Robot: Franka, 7 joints.
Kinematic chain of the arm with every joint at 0, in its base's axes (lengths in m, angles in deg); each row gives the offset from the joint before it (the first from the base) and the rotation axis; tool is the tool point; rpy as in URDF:
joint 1: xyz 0 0 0.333 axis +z
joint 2: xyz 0 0 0 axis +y
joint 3: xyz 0 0 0.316 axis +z
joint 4: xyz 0.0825 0 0 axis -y
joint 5: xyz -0.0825 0 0.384 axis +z
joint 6: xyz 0 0 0 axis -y
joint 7: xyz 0.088 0 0 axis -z
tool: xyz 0 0 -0.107 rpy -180 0 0
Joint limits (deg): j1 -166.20..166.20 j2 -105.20..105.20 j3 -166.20..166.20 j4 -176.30..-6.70 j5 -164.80..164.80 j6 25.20..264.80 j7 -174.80..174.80
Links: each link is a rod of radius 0.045 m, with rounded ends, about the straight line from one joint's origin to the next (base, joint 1, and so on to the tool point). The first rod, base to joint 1, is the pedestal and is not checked.
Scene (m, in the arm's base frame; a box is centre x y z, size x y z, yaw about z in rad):
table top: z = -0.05
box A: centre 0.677 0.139 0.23 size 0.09 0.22 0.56 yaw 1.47
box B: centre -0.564 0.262 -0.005 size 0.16 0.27 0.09 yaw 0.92
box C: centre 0.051 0.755 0 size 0.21 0.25 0.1 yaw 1.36
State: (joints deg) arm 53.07 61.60 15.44 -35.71 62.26 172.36 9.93
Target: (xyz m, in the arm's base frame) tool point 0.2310 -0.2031 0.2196
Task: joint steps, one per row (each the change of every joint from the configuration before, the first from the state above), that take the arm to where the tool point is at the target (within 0.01 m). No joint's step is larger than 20 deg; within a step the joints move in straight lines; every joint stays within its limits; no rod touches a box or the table.
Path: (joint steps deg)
1: 12.61 1.10 -17.80 -17.38 2.44 -11.66 -3.53
2: 12.61 1.11 -17.80 -17.38 2.44 -11.66 -3.53
3: 12.60 1.10 -17.81 -17.38 2.43 -11.66 -3.53
4: 3.21 0.40 -15.36 -17.53 11.08 -10.87 1.32
5: 3.20 0.40 -15.36 -17.54 11.08 -10.88 1.32
6: 3.20 0.39 -15.37 -17.53 11.08 -10.87 1.32
7: 3.20 0.40 -15.36 -17.54 11.08 -10.87 1.32
8: -7.83 -0.45 7.31 0.16 -1.55 17.22 0.76
9: -7.83 -0.46 7.31 0.16 -1.54 17.23 0.76
10: -7.83 -0.45 7.31 0.16 -1.55 17.22 0.75
11: -7.83 -0.45 7.31 0.15 -1.55 17.22 0.76
12: -7.83 -0.46 7.32 0.16 -1.55 17.23 0.76
13: -7.83 -0.45 7.31 0.16 -1.54 17.22 0.76
14: -7.83 -0.45 7.31 0.16 -1.55 17.22 0.76

